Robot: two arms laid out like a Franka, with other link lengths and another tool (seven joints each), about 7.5 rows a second.
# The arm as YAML. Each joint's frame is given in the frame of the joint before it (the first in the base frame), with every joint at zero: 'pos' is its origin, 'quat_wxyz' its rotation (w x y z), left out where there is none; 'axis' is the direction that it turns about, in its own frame. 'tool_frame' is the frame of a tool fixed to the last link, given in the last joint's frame.
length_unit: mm
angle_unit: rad
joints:
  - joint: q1
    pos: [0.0, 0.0, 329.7]
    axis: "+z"
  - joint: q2
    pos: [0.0, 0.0, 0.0]
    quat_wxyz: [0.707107, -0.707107, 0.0, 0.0]
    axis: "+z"
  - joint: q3
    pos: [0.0, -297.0, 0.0]
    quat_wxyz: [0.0, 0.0, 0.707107, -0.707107]
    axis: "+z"
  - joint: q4
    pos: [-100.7, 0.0, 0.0]
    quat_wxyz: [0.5, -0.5, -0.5, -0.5]
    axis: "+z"
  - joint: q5
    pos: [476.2, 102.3, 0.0]
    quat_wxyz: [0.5, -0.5, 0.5, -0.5]
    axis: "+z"
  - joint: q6
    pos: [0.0, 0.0, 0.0]
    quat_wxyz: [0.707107, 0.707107, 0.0, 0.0]
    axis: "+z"
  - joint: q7
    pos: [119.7, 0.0, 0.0]
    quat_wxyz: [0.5, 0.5, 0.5, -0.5]
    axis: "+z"
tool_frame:
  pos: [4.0, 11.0, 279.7]
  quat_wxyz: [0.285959, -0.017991, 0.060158, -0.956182]
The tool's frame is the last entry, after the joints.
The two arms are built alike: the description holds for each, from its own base.
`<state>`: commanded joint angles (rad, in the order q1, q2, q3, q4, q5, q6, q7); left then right.
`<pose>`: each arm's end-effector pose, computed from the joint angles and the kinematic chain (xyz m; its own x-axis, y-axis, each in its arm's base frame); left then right.
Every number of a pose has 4 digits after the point.
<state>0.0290 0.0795 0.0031 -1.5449 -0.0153 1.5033 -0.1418 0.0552 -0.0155 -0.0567 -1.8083 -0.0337 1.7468 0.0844</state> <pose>0.6999 0.0236 0.4010 -0.3923 -0.9175 0.0650 -0.8897 0.3964 0.2265 0.7011 -0.0065 0.3378 -0.6122 -0.7889 0.0536 -0.7774 0.6129 0.1415</pose>
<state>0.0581 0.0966 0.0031 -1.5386 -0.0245 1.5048 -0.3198 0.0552 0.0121 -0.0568 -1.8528 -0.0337 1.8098 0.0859</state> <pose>0.7008 0.0431 0.3929 -0.1952 -0.9791 0.0569 -0.9486 0.2032 0.2426 0.7051 -0.0062 0.2989 -0.6113 -0.7891 0.0600 -0.7764 0.6127 0.1479</pose>
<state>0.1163 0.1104 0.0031 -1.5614 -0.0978 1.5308 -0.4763 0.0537 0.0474 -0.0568 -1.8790 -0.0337 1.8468 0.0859</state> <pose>0.7013 0.0647 0.3732 0.0246 -0.9935 0.1110 -0.9677 0.0041 0.2519 0.7050 -0.0071 0.2626 -0.6099 -0.7888 0.0762 -0.7723 0.6132 0.1659</pose>
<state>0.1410 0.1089 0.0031 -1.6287 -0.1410 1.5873 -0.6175 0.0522 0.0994 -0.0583 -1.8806 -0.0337 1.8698 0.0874</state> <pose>0.6992 0.0717 0.3417 0.2007 -0.9706 0.1327 -0.9480 -0.1582 0.2763 0.7067 -0.0094 0.2274 -0.6102 -0.7863 0.0970 -0.7647 0.6165 0.1876</pose>
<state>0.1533 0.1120 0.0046 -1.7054 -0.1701 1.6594 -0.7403 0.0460 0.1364 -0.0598 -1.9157 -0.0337 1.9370 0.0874</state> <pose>0.6969 0.0755 0.3027 0.3474 -0.9277 0.1365 -0.9062 -0.2948 0.3031 0.7075 -0.0147 0.1878 -0.6139 -0.7829 0.1010 -0.7604 0.6209 0.1905</pose>
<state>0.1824 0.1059 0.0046 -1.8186 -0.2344 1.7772 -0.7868 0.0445 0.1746 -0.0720 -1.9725 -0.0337 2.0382 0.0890</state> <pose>0.6941 0.0832 0.2545 0.4506 -0.8740 0.1818 -0.8692 -0.3832 0.3125 0.7053 -0.0244 0.1391 -0.6237 -0.7753 0.0994 -0.7542 0.6303 0.1838</pose>
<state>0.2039 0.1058 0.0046 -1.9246 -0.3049 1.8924 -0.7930 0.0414 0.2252 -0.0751 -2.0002 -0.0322 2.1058 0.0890</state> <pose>0.6887 0.0868 0.2071 0.5187 -0.8232 0.2309 -0.8393 -0.4386 0.3213 0.7008 -0.0288 0.0951 -0.6262 -0.7723 0.1072 -0.7493 0.6341 0.1909</pose>
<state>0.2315 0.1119 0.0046 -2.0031 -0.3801 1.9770 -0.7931 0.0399 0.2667 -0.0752 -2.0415 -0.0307 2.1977 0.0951</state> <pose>0.6809 0.0948 0.1697 0.5873 -0.7609 0.2759 -0.8001 -0.4942 0.3400 0.6957 -0.0299 0.0533 -0.6314 -0.7687 0.1021 -0.7476 0.6384 0.1832</pose>
